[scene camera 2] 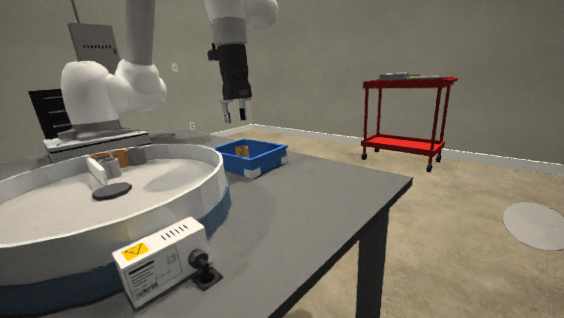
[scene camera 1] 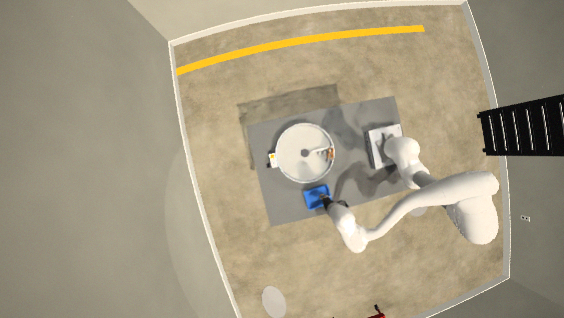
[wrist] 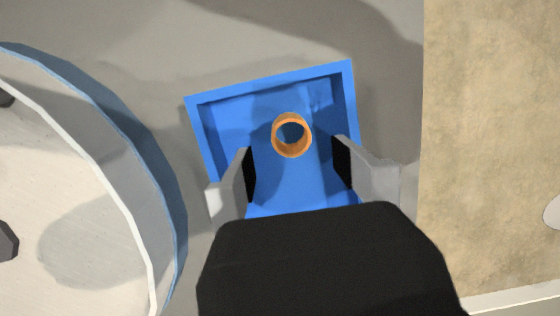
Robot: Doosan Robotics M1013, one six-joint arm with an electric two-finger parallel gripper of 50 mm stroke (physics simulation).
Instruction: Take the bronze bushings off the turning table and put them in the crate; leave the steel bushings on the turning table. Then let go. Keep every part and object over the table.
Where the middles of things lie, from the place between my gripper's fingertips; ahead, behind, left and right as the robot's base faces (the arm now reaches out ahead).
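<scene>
The blue crate (scene camera 2: 263, 156) is 40 mm forward of my hand and 10 mm to the right of it, and it sits 100 mm below it.
</scene>
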